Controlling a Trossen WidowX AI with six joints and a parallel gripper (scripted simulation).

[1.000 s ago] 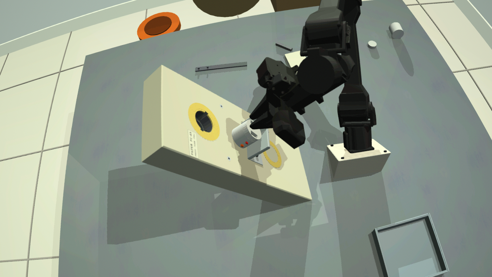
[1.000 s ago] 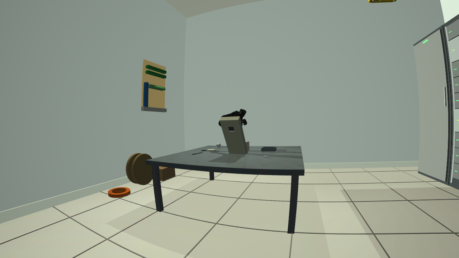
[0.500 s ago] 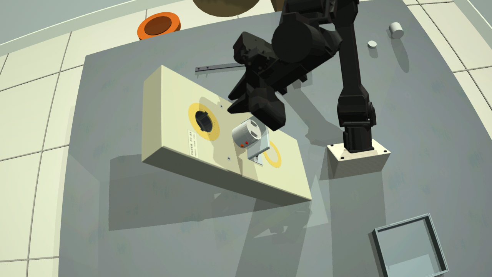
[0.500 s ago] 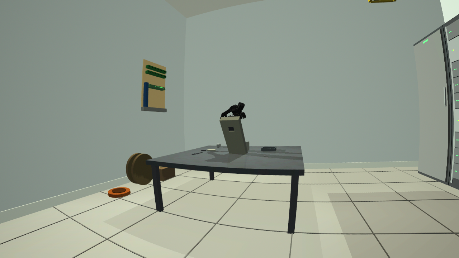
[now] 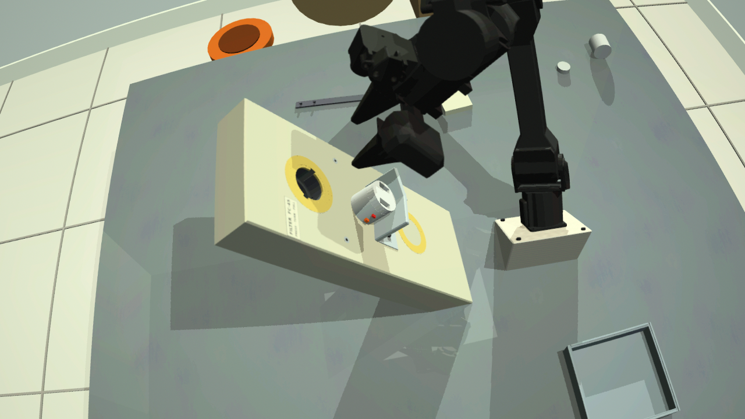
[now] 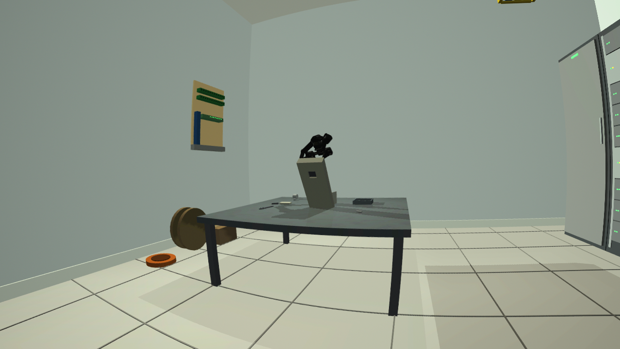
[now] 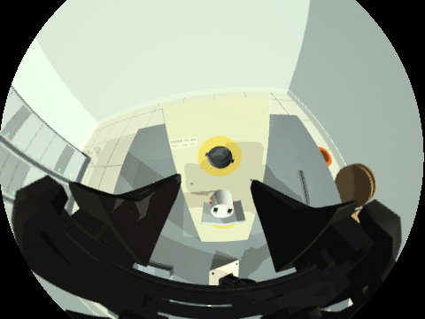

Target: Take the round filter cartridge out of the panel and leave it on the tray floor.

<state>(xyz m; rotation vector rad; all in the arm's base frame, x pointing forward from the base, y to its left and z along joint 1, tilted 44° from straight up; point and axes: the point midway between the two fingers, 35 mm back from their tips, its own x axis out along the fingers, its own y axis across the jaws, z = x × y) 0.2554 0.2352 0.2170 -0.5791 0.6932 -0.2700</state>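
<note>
The round filter cartridge is 10 mm behind my gripper tip and 130 mm below it. From my gripper tip the other things lie so: grey tray: 350 mm behind, 260 mm to the left, 340 mm below; then grey shelf: 20 mm behind, 10 mm to the right, 170 mm below.
</note>
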